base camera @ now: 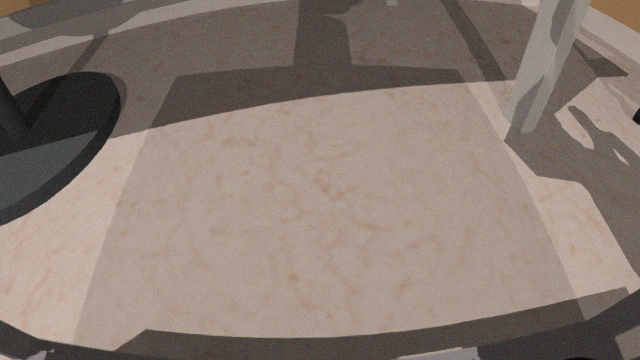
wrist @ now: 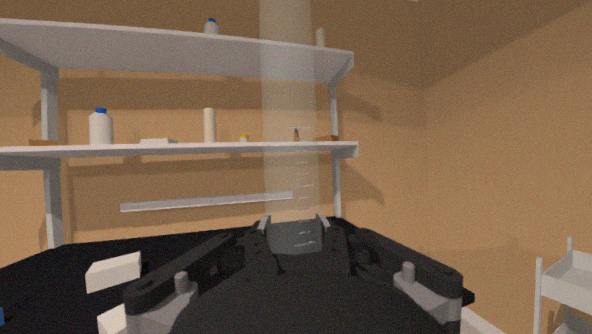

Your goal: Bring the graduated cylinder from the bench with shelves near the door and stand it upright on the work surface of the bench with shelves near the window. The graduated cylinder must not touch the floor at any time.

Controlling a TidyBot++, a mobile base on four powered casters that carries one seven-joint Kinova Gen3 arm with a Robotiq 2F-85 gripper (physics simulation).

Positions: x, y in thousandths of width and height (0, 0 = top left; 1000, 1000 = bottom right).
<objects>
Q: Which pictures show the gripper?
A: The wrist view only.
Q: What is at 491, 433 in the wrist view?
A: A graduated cylinder.
</objects>
